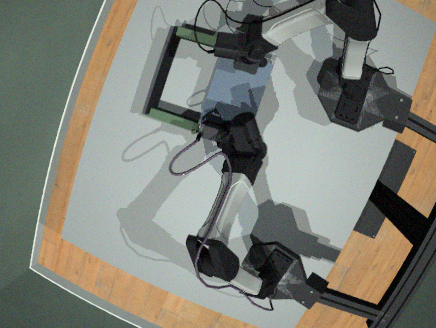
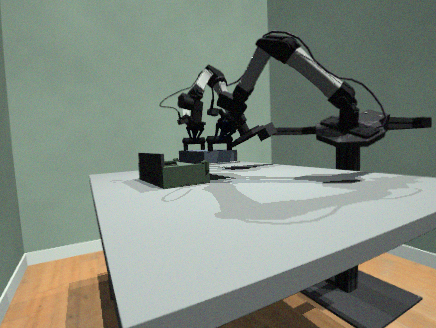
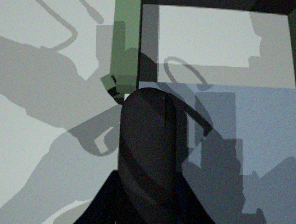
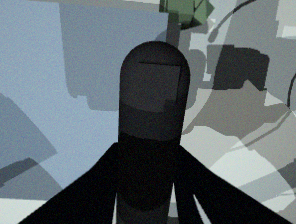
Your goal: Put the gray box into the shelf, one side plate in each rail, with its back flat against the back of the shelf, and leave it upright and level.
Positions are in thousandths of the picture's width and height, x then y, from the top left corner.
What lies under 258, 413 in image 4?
A gray box.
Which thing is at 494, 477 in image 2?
A gray box.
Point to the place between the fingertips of my right gripper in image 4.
495, 676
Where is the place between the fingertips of my left gripper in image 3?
At 495, 792
